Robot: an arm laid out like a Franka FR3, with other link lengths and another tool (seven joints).
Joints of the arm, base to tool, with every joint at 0 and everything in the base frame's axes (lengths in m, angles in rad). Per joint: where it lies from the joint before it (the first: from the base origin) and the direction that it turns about. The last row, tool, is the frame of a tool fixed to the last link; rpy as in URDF.
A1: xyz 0 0 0.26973 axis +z
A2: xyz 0 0 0 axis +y
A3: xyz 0 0 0.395 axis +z
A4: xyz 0.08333 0 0 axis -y
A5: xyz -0.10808 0 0.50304 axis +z
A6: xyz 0 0 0 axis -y
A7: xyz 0.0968 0 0 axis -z
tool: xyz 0.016 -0.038 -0.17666 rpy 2.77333 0 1.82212
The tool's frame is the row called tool.
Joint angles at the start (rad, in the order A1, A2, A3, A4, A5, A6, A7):
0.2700 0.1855 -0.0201 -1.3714 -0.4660 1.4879 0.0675
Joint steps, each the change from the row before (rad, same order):
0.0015 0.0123 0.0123 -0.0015 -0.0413 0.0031 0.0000
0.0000 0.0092 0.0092 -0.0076 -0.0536 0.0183 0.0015
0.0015 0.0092 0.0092 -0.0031 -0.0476 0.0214 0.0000
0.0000 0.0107 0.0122 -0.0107 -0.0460 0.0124 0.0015
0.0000 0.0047 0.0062 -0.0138 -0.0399 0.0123 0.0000
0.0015 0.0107 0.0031 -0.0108 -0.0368 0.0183 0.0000
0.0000 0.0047 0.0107 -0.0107 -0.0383 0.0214 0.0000
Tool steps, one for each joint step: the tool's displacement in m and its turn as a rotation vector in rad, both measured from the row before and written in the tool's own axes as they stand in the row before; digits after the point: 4 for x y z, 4 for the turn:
0.0044 0.0060 0.0050 0.0101 -0.0311 -0.0283
0.0001 0.0063 0.0051 0.0013 -0.0459 -0.0297
0.0010 0.0085 0.0023 -0.0082 -0.0408 -0.0299
0.0057 0.0067 0.0069 0.0059 -0.0341 -0.0339
0.0028 0.0036 0.0056 0.0054 -0.0306 -0.0284
0.0040 0.0061 0.0085 0.0016 -0.0279 -0.0292
0.0044 0.0079 0.0018 -0.0105 -0.0295 -0.0314

